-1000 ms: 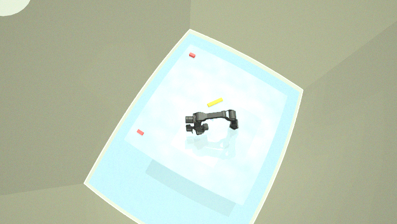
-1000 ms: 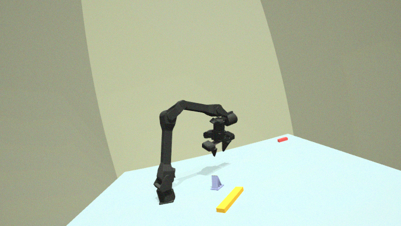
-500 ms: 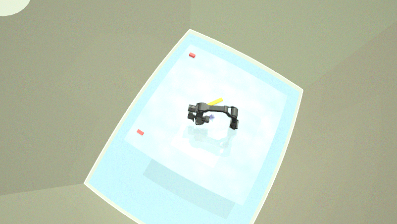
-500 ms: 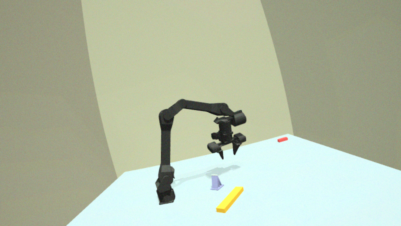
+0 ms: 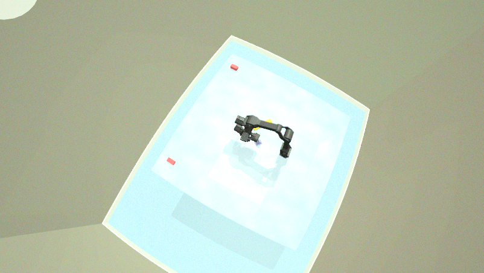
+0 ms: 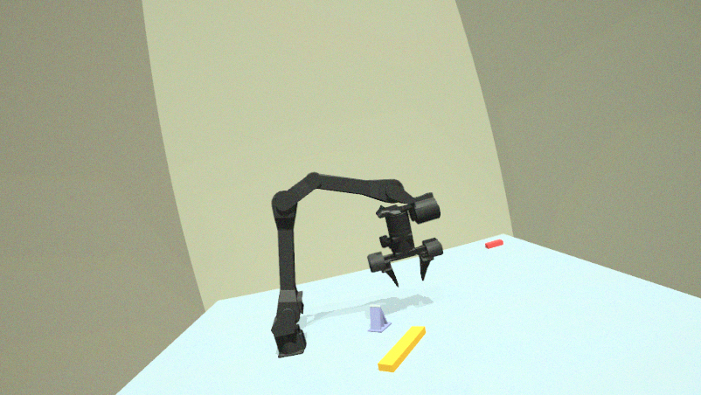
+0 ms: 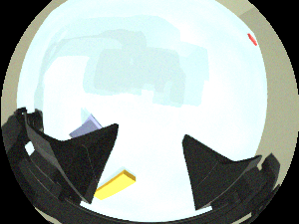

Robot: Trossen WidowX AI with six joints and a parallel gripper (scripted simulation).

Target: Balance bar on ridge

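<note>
My gripper tip is now 6 cm past the yellow bar, 19 cm to the left of it and 7 cm above it. From my gripper tip the other things lie so: red block 41 cm ahead, 43 cm to the left, 7 cm below.
</note>
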